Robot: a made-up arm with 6 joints.
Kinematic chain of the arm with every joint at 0, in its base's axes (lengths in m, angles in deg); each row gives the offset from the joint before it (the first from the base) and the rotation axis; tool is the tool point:
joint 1: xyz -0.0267 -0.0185 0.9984 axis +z
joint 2: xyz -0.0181 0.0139 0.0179 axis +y
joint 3: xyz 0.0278 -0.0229 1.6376 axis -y
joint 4: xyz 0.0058 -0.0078 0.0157 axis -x
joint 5: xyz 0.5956 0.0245 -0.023 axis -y
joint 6: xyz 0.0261 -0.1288 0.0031 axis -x
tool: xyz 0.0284 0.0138 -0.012
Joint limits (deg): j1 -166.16..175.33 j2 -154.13..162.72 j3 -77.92..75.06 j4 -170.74..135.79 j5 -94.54..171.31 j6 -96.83..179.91
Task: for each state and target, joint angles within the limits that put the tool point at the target. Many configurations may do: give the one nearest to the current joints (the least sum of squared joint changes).
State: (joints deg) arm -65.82 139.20 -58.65 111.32 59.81 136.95
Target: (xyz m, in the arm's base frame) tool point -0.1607 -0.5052 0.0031
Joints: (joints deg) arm -109.07 134.67 -71.25 102.24 56.81 135.87
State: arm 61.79 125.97 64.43 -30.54 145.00 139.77
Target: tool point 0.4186 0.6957 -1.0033
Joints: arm 67.44 152.28 75.06 -23.36 126.57 133.52
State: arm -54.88 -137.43 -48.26 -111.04 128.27 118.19
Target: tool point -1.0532 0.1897 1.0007
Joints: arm -12.19 -94.79 -75.79 -106.42 95.05 109.68
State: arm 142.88 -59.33 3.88 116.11 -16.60 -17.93
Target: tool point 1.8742 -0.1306 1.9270
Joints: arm 175.33 -79.97 25.14 103.80 -22.98 -15.87
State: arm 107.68 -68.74 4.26 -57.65 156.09 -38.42
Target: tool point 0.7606 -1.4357 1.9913
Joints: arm 116.79 -76.07 21.73 -55.75 154.55 -37.92
